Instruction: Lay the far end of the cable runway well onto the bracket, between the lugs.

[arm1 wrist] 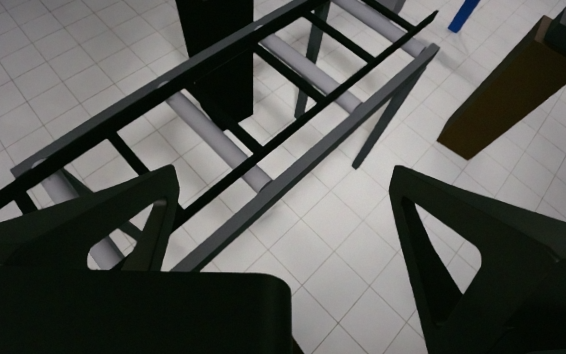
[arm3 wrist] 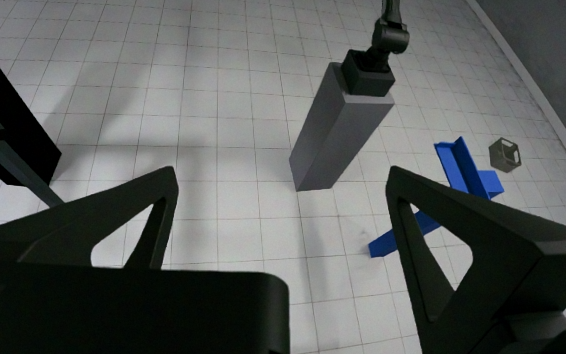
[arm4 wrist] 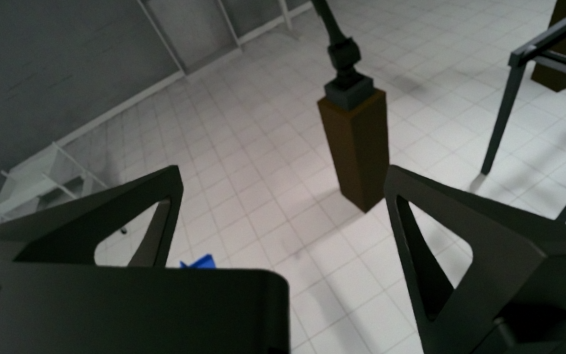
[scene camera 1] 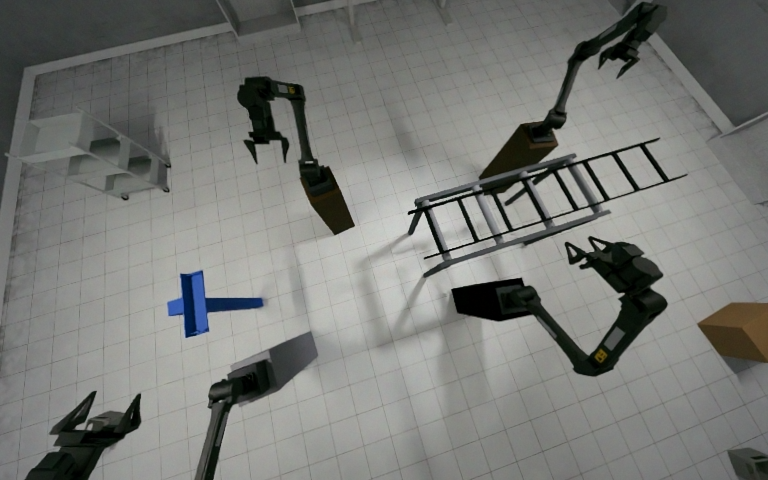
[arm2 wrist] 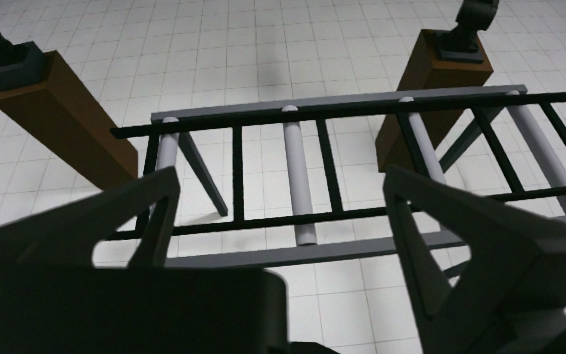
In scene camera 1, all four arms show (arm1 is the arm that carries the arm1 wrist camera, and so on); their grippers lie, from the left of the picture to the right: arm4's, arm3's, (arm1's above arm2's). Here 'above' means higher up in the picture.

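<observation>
The cable runway, a black ladder [scene camera 1: 654, 162] [arm1 wrist: 290, 128] [arm2 wrist: 237, 175], lies along the rollers of a grey stand [scene camera 1: 447, 193] [arm1 wrist: 315, 154] [arm2 wrist: 295, 253], its right end overhanging it in the scene view. The blue bracket [scene camera 1: 195, 305] [arm3 wrist: 456, 167] stands apart at the left, with a raised lip along each side of its bed. Arm1's gripper [scene camera 1: 609, 72] [arm1 wrist: 285, 167] is open above the runway's right part. Arm2's gripper [scene camera 1: 579, 241] [arm2 wrist: 280, 169] is open beside the stand. Arm3's gripper [scene camera 1: 270, 162] [arm3 wrist: 281, 168] and arm4's gripper [scene camera 1: 116, 393] [arm4 wrist: 285, 167] are open, away from the runway.
Brown pedestals [scene camera 1: 518, 158] [scene camera 1: 328, 206], a black pedestal [scene camera 1: 481, 302] and a grey pedestal [scene camera 1: 291, 362] carry the arms. A white cart [scene camera 1: 45, 135] stands at the upper left. A tan box [scene camera 1: 736, 328] is at the right edge.
</observation>
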